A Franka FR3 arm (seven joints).
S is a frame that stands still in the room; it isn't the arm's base.
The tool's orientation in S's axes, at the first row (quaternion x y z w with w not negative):
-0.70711, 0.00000, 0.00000, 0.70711
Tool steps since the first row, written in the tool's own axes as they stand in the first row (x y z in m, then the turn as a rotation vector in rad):
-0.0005, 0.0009, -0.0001, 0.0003, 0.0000, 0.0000
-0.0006, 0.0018, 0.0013, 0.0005, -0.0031, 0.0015
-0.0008, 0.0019, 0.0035, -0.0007, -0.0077, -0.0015
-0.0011, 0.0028, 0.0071, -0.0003, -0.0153, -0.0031
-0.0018, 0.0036, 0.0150, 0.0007, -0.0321, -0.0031
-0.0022, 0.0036, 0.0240, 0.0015, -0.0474, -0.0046
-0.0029, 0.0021, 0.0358, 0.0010, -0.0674, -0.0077
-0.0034, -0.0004, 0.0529, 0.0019, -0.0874, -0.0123
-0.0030, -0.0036, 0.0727, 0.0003, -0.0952, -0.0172
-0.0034, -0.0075, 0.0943, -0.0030, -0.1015, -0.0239
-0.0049, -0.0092, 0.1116, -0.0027, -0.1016, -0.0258
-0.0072, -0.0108, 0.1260, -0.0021, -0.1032, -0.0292
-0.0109, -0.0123, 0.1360, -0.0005, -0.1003, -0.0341
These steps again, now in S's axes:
-0.0005, -0.0001, -0.0009, 0.0003, 0.0000, 0.0000
-0.0006, 0.0013, -0.0018, 0.0005, 0.0015, 0.0031
-0.0008, 0.0035, -0.0019, -0.0007, -0.0015, 0.0077
-0.0011, 0.0071, -0.0028, -0.0003, -0.0031, 0.0153
-0.0018, 0.0150, -0.0036, 0.0007, -0.0031, 0.0321
-0.0022, 0.0240, -0.0036, 0.0015, -0.0046, 0.0474
-0.0029, 0.0358, -0.0021, 0.0010, -0.0077, 0.0674
-0.0034, 0.0529, 0.0004, 0.0019, -0.0123, 0.0874
-0.0030, 0.0727, 0.0036, 0.0003, -0.0172, 0.0952
-0.0034, 0.0943, 0.0075, -0.0030, -0.0239, 0.1015
-0.0049, 0.1116, 0.0092, -0.0027, -0.0258, 0.1016
-0.0072, 0.1260, 0.0108, -0.0021, -0.0292, 0.1032
-0.0109, 0.1360, 0.0123, -0.0005, -0.0341, 0.1003

